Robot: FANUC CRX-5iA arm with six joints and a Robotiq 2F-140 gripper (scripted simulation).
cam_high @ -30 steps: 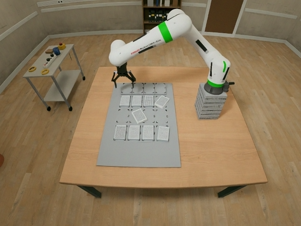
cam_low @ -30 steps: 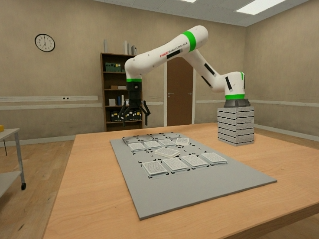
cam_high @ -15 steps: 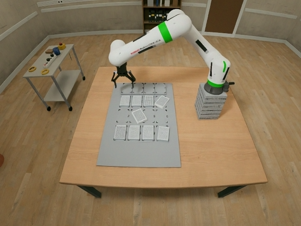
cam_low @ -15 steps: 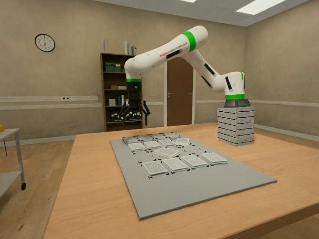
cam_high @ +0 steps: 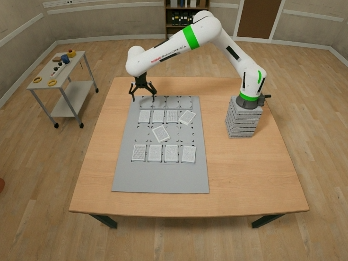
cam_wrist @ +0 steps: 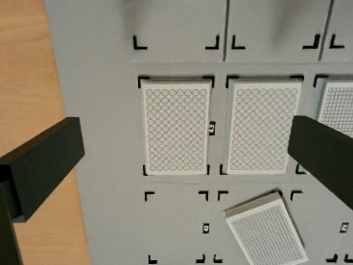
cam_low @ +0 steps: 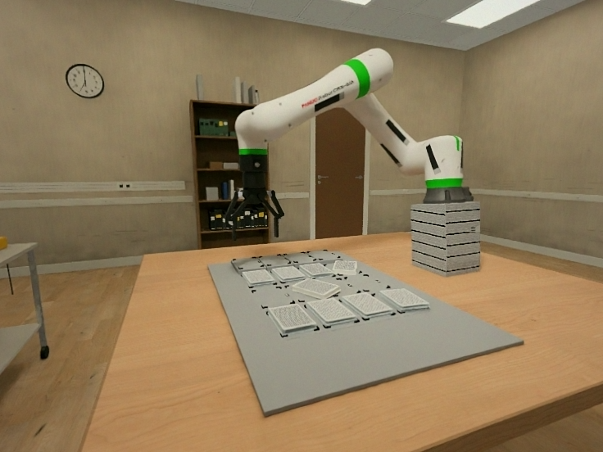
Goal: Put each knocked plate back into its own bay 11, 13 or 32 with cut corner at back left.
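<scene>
My hand is 250 mm past the sealed 96-well plate, 430 mm to the right of it and 140 mm above it.
</scene>
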